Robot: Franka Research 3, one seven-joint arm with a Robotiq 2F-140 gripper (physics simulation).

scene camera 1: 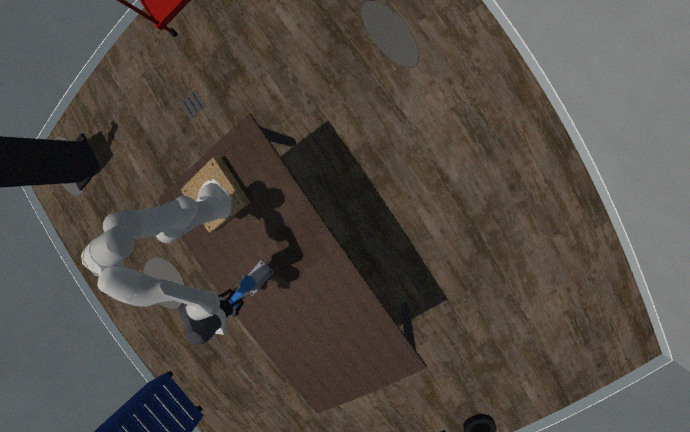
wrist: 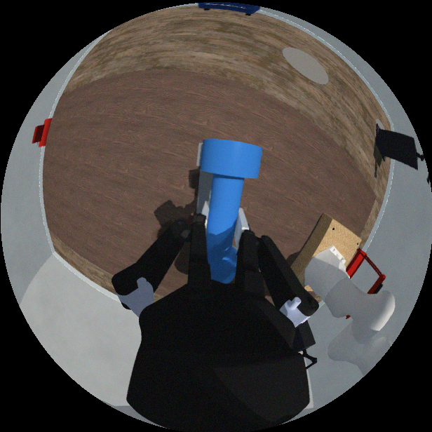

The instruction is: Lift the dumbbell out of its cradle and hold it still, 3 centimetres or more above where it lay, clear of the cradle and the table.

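A blue dumbbell (scene camera 1: 246, 284) (wrist: 227, 195) points its far, wide head away from the gripper; its near end shows between the black fingers in the wrist view. The grey cradle (scene camera 1: 262, 272) (wrist: 203, 186) is on the brown table, partly beneath and beside the dumbbell. My gripper (scene camera 1: 235, 299) (wrist: 221, 212) is shut on the dumbbell's handle, with one pale pad at each side. The fingers and the dumbbell hide much of the cradle, and I cannot tell whether the dumbbell touches it.
A second white arm (scene camera 1: 147, 222) (wrist: 370, 305) reaches to a wooden block (scene camera 1: 212, 165) (wrist: 330, 235) on the table (scene camera 1: 325, 330) (wrist: 125, 130). A dark stand (scene camera 1: 40, 161) (wrist: 397, 147), a blue slatted object (scene camera 1: 152, 407) and a red object (scene camera 1: 161, 10) stand off the table.
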